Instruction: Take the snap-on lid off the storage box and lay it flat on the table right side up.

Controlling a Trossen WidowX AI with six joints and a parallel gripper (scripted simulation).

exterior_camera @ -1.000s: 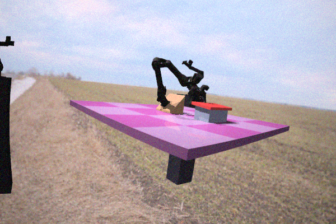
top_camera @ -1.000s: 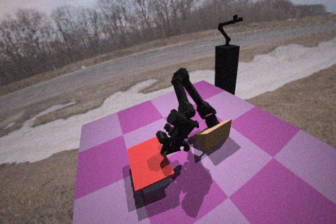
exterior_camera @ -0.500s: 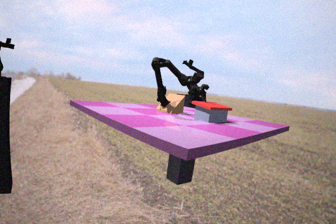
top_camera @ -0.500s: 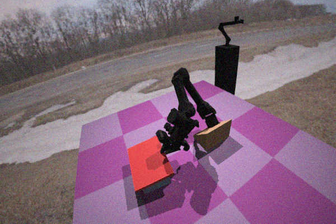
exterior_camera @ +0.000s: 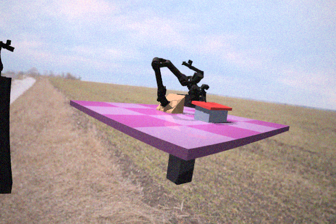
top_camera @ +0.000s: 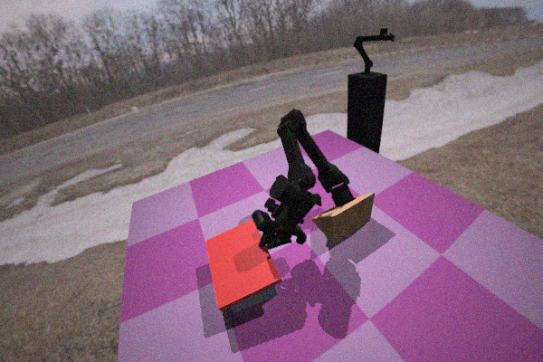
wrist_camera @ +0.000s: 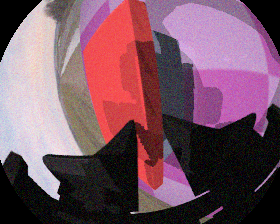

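My gripper tip is now 8 cm short of the red lid. Also, from my gripper tip: grey storage box 8 cm ahead, 6 cm below.
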